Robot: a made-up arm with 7 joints. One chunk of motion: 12 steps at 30 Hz.
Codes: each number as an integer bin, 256 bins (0 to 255) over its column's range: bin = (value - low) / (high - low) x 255, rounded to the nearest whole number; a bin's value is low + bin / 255 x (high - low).
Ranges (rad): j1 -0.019..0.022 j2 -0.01..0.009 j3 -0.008..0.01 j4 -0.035..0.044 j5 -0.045..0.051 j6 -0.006..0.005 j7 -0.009..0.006
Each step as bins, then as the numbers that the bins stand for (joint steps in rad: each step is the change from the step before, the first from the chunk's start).
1 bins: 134 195 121 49 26 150 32
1 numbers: 0.00255 0.00453 0.00054 -0.01982 -0.03521 0.00047 -0.00712
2 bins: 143 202 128 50 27 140 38
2 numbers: 0.00399 0.00505 0.00104 -0.01951 -0.03484 0.00004 -0.00676
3 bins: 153 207 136 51 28 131 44
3 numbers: 0.00560 0.00542 0.00160 -0.01920 -0.03446 -0.00035 -0.00641
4 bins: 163 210 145 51 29 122 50
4 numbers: 0.00721 0.00565 0.00224 -0.01920 -0.03408 -0.00074 -0.00606
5 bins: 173 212 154 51 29 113 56
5 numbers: 0.00882 0.00580 0.00287 -0.01920 -0.03408 -0.00113 -0.00571
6 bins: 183 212 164 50 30 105 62
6 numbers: 0.01042 0.00580 0.00358 -0.01951 -0.03371 -0.00147 -0.00535
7 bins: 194 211 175 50 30 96 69
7 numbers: 0.01219 0.00572 0.00435 -0.01951 -0.03371 -0.00186 -0.00494
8 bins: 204 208 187 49 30 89 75
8 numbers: 0.01380 0.00550 0.00520 -0.01982 -0.03371 -0.00216 -0.00459
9 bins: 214 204 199 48 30 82 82
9 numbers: 0.01541 0.00520 0.00605 -0.02013 -0.03371 -0.00246 -0.00418
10 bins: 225 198 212 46 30 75 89
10 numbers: 0.01718 0.00475 0.00696 -0.02075 -0.03371 -0.00276 -0.00376
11 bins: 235 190 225 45 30 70 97
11 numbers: 0.01878 0.00416 0.00788 -0.02106 -0.03371 -0.00298 -0.00329
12 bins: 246 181 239 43 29 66 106
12 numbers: 0.02055 0.00349 0.00887 -0.02168 -0.03408 -0.00315 -0.00276
